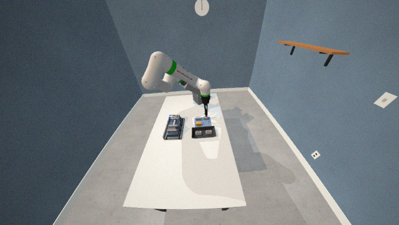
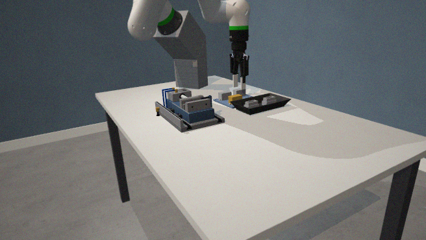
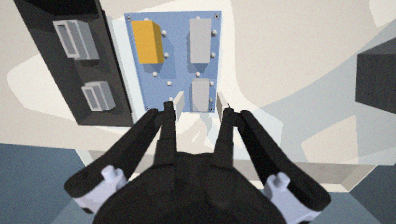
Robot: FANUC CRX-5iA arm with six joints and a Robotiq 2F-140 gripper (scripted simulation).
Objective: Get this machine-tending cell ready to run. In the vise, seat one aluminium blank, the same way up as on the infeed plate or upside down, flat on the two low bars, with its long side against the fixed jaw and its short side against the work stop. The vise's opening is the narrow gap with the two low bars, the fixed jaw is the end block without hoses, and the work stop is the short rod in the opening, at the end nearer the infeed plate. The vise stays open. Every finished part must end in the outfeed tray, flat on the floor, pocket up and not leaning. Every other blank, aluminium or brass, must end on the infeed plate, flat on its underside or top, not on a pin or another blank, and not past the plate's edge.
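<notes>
Right now my hand is 9 cm to the left of the aluminium blank and 5 cm above it. From my hand the other things lie so: brass blank: 9 cm ahead, 9 cm to the right, 5 cm below.
</notes>
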